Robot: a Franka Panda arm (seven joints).
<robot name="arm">
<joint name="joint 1" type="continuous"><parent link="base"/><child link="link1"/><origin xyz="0 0 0.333" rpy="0 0 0"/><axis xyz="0 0 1"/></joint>
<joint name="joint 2" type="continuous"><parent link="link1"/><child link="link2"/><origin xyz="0 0 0" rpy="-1.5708 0 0"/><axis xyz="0 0 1"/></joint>
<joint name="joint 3" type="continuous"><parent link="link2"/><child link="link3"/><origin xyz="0 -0.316 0" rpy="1.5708 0 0"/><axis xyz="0 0 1"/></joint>
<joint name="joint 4" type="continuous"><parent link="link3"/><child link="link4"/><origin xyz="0.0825 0 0" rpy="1.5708 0 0"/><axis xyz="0 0 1"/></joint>
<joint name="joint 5" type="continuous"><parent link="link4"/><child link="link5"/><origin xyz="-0.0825 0.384 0" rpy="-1.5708 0 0"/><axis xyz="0 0 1"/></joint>
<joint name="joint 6" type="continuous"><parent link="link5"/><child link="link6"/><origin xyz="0 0 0" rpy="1.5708 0 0"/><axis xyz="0 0 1"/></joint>
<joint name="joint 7" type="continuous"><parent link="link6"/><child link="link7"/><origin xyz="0.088 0 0" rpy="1.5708 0 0"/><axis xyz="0 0 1"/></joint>
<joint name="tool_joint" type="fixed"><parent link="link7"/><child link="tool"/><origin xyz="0 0 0.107" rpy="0 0 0"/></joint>
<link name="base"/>
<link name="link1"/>
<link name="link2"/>
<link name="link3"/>
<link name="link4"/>
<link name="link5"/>
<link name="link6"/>
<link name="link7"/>
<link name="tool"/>
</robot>
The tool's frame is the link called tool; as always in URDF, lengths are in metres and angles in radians. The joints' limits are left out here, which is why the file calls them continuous.
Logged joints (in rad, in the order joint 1, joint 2, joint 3, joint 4, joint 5, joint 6, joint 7), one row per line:
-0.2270, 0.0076, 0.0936, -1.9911, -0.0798, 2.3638, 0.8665
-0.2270, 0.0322, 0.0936, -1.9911, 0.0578, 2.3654, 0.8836
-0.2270, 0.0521, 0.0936, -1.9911, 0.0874, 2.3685, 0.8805
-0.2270, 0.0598, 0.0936, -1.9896, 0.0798, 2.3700, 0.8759
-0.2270, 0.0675, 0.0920, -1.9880, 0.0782, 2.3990, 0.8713
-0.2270, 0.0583, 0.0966, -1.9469, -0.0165, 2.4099, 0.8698
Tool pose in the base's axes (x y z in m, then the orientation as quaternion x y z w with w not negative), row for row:
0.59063, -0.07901, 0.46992, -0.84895, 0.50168, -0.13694, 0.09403
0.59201, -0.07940, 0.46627, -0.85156, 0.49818, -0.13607, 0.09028
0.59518, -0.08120, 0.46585, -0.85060, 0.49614, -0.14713, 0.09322
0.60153, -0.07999, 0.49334, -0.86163, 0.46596, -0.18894, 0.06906
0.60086, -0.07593, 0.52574, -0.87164, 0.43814, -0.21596, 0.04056
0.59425, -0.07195, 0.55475, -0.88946, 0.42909, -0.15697, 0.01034
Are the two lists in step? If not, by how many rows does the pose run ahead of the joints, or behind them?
The pose runs 2 rows ahead of the joints: the pose in row i belongs to the joints in row i + 2.
